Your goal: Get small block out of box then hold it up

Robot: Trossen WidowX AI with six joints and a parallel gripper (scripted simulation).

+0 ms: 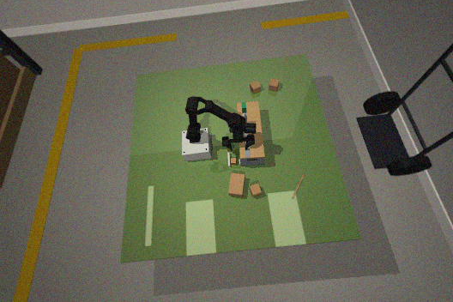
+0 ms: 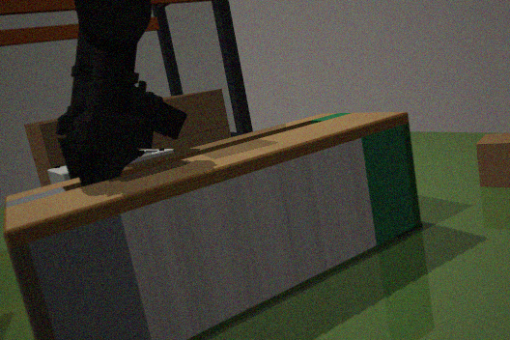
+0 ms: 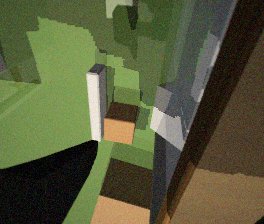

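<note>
The small tan block lies 1 cm behind my gripper tip, 4 cm to the right of it and 6 cm below it. From my gripper tip the other things lie so: long box: 4 cm ahead, 12 cm to the left, 3 cm below; then thin stick: 32 cm ahead, 23 cm to the right, 9 cm below.
</note>
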